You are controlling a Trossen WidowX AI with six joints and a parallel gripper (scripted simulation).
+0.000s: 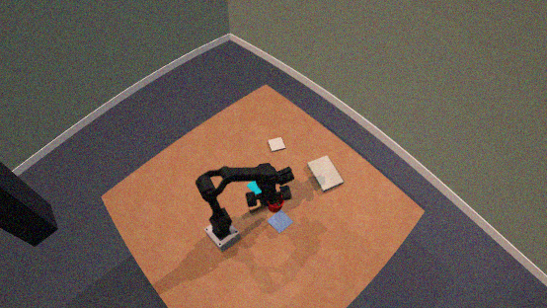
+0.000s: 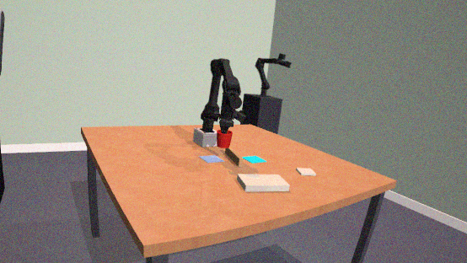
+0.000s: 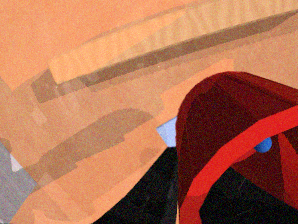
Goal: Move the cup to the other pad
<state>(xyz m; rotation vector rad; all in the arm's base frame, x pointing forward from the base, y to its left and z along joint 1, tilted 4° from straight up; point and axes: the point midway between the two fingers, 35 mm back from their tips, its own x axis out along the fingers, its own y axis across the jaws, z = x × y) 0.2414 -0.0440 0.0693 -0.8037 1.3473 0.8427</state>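
The blue marble lies 4 cm ahead of my gripper tip, 3 cm to the right of it and 2 cm below it. Round my gripper tip: cyan pad 7 cm ahead, 15 cm to the left, 11 cm below; then light blue pad 1 cm ahead, 7 cm to the right, 11 cm below; then red cup 3 cm ahead, 2 cm to the right.
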